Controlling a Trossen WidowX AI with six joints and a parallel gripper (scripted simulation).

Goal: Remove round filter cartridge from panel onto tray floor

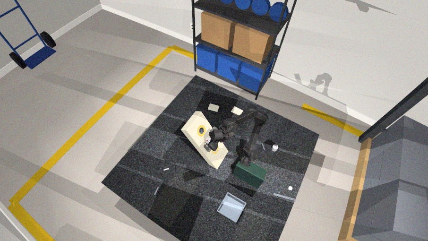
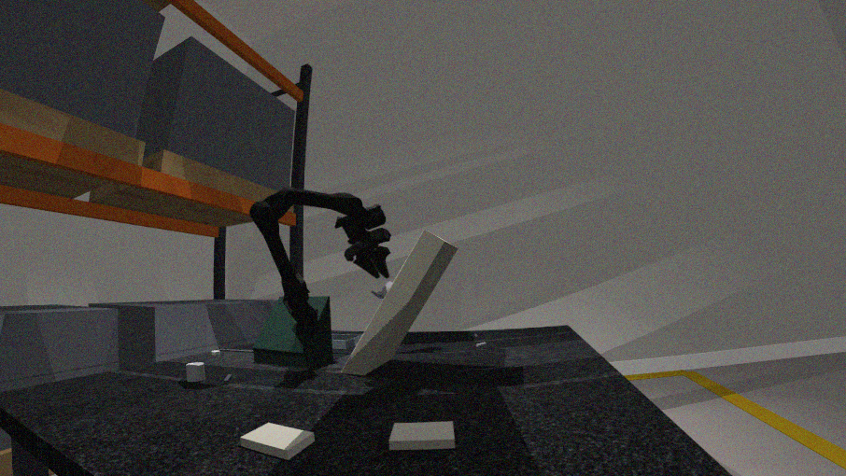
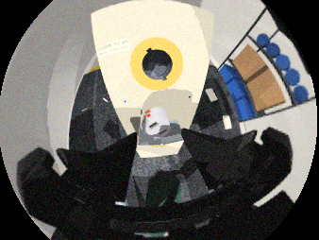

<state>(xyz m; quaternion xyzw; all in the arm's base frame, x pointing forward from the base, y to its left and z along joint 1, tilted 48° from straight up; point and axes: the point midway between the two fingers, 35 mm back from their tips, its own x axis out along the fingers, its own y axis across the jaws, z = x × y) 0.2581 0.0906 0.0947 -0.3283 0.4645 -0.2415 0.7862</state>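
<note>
The round filter cartridge is 2 cm ahead of my gripper tip and 4 cm below it. Round my gripper tip: tray 31 cm behind, 30 cm to the left, 24 cm below.
</note>
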